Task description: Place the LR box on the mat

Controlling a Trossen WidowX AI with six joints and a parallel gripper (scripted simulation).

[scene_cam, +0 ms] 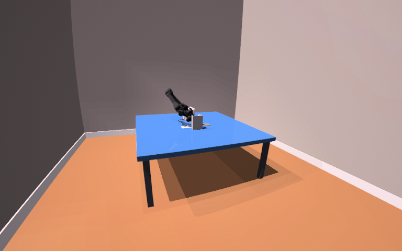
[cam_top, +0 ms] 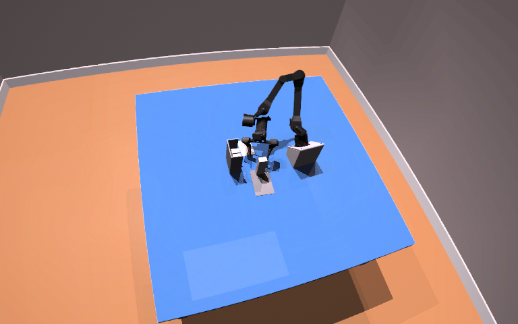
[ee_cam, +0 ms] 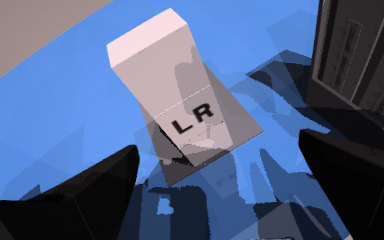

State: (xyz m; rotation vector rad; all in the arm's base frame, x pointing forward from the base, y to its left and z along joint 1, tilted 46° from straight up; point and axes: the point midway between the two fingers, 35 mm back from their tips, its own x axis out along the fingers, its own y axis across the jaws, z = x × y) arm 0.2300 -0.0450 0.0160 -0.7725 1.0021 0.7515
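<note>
Now: the white box 40 mm to the left of my gripper tip and 10 mm below it. The rest, counted from my gripper tip: flat white piece: 130 mm to the right, 70 mm below, 20 mm ahead; grey mat: 100 mm to the left, 70 mm below, 10 mm ahead.
</note>
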